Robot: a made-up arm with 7 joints. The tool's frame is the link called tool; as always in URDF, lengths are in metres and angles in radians. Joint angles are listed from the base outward.
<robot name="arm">
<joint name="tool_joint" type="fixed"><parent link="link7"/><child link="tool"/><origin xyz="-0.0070 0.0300 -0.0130" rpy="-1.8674 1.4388 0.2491"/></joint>
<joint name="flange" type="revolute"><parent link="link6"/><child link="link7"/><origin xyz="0.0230 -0.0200 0.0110" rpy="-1.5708 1.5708 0.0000"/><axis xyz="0 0 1"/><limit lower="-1.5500" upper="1.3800"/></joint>
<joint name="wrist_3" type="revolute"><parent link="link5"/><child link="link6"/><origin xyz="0.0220 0.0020 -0.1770" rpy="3.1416 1.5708 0.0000"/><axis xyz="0 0 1"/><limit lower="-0.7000" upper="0.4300"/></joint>
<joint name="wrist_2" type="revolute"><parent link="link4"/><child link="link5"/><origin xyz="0.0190 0.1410 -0.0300" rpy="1.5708 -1.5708 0.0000"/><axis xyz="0 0 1"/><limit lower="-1.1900" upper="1.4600"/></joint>
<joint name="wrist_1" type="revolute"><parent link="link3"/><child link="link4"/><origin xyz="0.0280 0.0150 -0.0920" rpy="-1.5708 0.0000 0.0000"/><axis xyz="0 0 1"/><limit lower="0.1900" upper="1.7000"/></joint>
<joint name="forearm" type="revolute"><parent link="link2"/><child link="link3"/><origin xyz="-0.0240 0.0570 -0.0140" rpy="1.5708 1.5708 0.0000"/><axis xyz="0 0 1"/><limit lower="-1.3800" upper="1.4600"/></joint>
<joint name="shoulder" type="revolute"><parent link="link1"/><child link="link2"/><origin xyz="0.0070 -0.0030 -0.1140" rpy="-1.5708 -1.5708 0.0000"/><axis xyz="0 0 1"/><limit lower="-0.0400" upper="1.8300"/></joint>
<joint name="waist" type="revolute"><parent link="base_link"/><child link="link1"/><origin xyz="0.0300 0.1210 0.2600" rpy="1.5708 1.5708 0.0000"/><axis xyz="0 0 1"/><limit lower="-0.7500" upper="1.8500"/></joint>
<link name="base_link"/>
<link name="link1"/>
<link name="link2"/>
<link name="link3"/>
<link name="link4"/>
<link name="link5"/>
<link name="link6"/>
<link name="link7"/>
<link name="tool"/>
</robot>
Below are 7 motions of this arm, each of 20 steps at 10 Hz.
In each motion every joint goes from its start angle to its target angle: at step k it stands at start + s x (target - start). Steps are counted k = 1, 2, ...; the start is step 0. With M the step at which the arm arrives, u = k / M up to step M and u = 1 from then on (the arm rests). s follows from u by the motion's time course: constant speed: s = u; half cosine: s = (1 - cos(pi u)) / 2; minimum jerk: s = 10 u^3 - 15 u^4 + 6 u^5.
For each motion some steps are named. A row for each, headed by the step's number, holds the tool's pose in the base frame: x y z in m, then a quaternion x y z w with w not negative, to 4 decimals.
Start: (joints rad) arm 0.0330 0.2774 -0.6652 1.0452 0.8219 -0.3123 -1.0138
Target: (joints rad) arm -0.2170 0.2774 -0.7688 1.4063 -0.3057 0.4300 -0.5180
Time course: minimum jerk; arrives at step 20
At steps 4, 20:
4: 0.2288 0.1910 -0.0413 0.0047 -0.4798 0.0658 0.8749
20: 0.1576 0.1043 -0.0203 0.0125 -0.3050 -0.5322 0.7897

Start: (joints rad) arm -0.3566 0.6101 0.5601 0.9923 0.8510 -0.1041 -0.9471
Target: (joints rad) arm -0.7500 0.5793 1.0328 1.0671 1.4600 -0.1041 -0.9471
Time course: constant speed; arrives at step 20
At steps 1, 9, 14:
1: 0.1433 0.5529 0.0566 0.3821 -0.4110 0.4394 0.7014
9: 0.0898 0.5843 0.0831 0.3700 -0.4031 0.5549 0.6266
14: 0.0555 0.6003 0.1046 0.3626 -0.4061 0.6150 0.5705

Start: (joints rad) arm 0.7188 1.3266 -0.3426 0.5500 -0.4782 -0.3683 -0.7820
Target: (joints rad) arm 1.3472 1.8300 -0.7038 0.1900 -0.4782 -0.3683 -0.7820
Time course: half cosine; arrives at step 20
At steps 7, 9, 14, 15, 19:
7: 0.1424 0.6515 0.2519 0.7774 -0.2576 -0.2856 0.4978
9: 0.1052 0.6633 0.2673 0.8007 -0.2218 -0.2476 0.4984
14: -0.0034 0.6758 0.2806 0.8380 -0.1304 -0.1330 0.5129
15: -0.0220 0.6751 0.2788 0.8407 -0.1159 -0.1124 0.5169
19: -0.0657 0.6704 0.2698 0.8430 -0.0820 -0.0623 0.5280

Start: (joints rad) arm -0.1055 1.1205 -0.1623 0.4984 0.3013 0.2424 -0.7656
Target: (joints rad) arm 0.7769 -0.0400 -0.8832 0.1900 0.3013 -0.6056 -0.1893
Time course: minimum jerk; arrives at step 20
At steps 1, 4, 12, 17, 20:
1: 0.1360 0.6145 0.0570 0.5673 -0.0412 -0.0696 0.8195
4: 0.1380 0.6007 0.0345 0.5282 -0.0682 -0.0769 0.8429
12: 0.2702 0.3631 -0.0878 0.0688 -0.4448 -0.2780 0.8486
17: 0.3449 0.2346 -0.0506 -0.1074 -0.5961 -0.4327 0.6678
20: 0.3506 0.2231 -0.0446 -0.1206 -0.6068 -0.4477 0.6457

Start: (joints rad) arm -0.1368 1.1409 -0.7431 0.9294 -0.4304 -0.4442 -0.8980
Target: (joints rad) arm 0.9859 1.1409 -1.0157 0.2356 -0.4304 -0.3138 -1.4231
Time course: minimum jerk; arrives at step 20
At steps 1, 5, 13, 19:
1: 0.1145 0.4798 -0.0257 0.2852 -0.3018 -0.7108 0.5677
5: 0.1320 0.4973 -0.0176 0.3499 -0.3102 -0.6889 0.5538
13: 0.2046 0.6052 0.0742 0.7169 -0.3220 -0.4562 0.4174
19: 0.2071 0.6388 0.1132 0.8145 -0.3022 -0.3434 0.3569

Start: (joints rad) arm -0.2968 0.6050 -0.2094 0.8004 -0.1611 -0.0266 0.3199
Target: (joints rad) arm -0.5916 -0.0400 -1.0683 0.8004 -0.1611 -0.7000 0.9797
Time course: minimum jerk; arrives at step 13
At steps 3, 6, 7, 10, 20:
3: 0.1065 0.4050 -0.1022 -0.2501 -0.0400 -0.4580 0.8521
6: 0.0330 0.2821 -0.1404 -0.5347 -0.0421 -0.5264 0.6598
7: 0.0021 0.2291 -0.1406 -0.6339 -0.0537 -0.5379 0.5531
10: -0.0643 0.1067 -0.1049 -0.7996 -0.1080 -0.5332 0.2544
20: -0.0779 0.0790 -0.0890 -0.8220 -0.1266 -0.5267 0.1757

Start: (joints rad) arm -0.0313 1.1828 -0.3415 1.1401 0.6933 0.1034 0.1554
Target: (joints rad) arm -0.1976 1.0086 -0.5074 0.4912 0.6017 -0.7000 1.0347
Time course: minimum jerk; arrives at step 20
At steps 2, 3, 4, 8, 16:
2: 0.2674 0.4792 0.1147 -0.0430 -0.3298 -0.3235 0.8859
3: 0.2651 0.4820 0.1121 -0.0489 -0.3286 -0.3265 0.8849
4: 0.2609 0.4870 0.1075 -0.0590 -0.3263 -0.3318 0.8831
8: 0.2217 0.5249 0.0732 -0.1419 -0.3000 -0.3787 0.8639
16: 0.1058 0.5917 0.0233 -0.3448 -0.1742 -0.4944 0.7787

